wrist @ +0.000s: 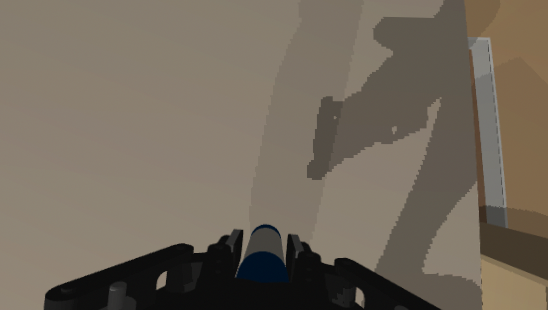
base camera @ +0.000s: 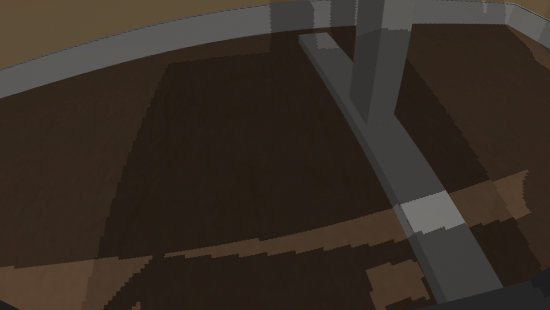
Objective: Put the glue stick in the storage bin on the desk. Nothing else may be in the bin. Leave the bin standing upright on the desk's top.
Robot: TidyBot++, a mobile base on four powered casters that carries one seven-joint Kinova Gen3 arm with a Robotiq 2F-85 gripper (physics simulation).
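Places are measured from the arm's base along level axes (x ahead, y left, z up), in metres.
Pixels of known places: gripper, fingertip midpoint: (wrist: 264,245).
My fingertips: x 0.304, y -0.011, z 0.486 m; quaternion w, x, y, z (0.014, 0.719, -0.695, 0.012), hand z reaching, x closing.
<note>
Behind a point stands the place of what it marks.
My gripper (wrist: 264,245) {x 0.304, y -0.011, z 0.486 m} is shut on the glue stick (wrist: 265,242) {x 0.311, y -0.010, z 0.501 m}, a white tube with blue ends, at the bottom middle of the wrist view. The glue stick lies between the two fingers and points away from the gripper. Below it is a wide grey-beige surface (wrist: 150,125) {x 0.399, y 0.165, z 0.324 m}, which looks like the desk's top, with the arm's shadow across its right part. The storage bin does not show in either view. The gripper does not show in the base camera view.
In the base camera view a grey desk leg (base camera: 382,70) {x 0.468, y -0.172, z -0.267 m} rises from a long grey foot (base camera: 410,165) on the brown floor (base camera: 240,150) {x 0.455, y 0.046, z -0.396 m}. A grey-white baseboard (base camera: 150,42) {x 0.875, y 0.315, z -0.357 m} runs along the wall behind. In the wrist view the surface's edge runs down the right, with a baseboard (wrist: 490,130) {x 0.672, y -1.069, z -0.341 m} beyond it.
</note>
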